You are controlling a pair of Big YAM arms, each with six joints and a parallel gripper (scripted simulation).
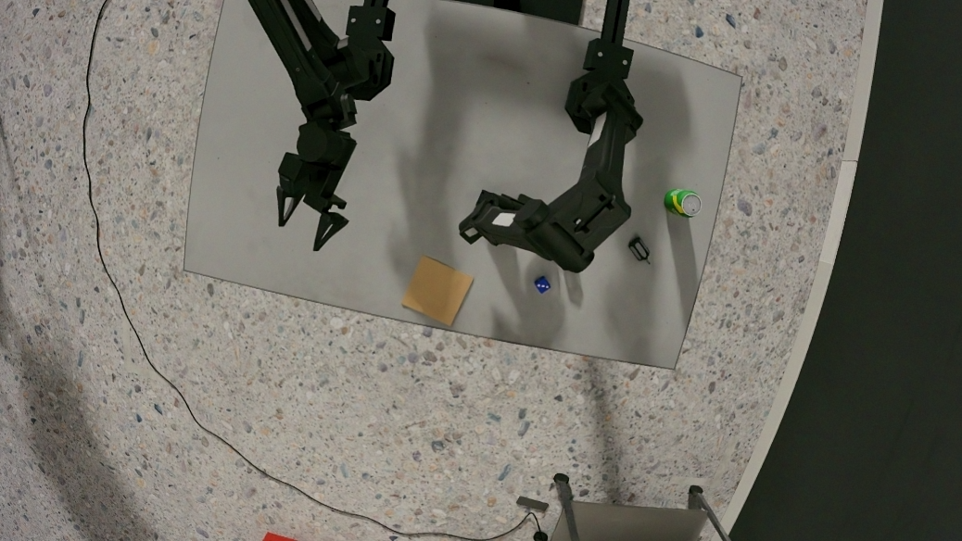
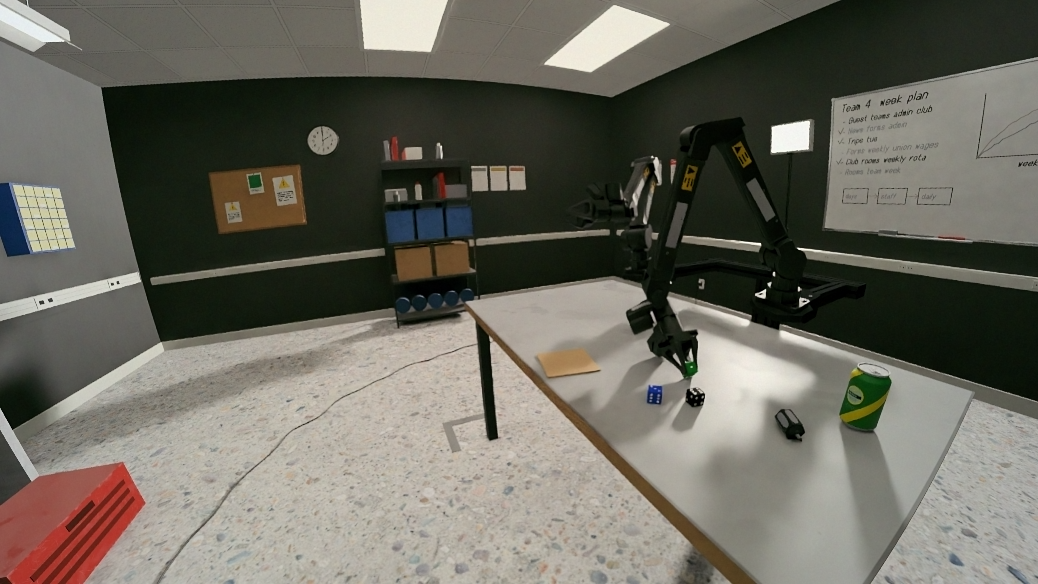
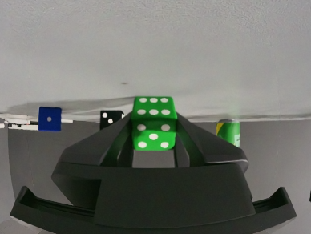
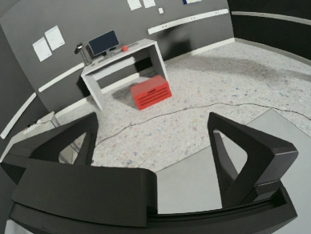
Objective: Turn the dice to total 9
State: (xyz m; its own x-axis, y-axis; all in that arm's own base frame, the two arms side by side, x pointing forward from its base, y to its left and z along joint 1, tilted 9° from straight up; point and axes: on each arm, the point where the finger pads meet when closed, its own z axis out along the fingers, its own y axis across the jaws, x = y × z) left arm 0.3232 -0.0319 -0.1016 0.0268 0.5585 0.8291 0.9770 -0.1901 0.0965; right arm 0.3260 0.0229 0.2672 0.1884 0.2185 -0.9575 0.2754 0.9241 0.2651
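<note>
Now: left hand right at the green die. The rest, counted from my left hand: black die: 80 mm to the left, 80 mm ahead, 10 mm below; blue die: 150 mm ahead, 20 mm to the left, 10 mm below; brown square mat: 240 mm to the right, 210 mm ahead, 20 mm below.
</note>
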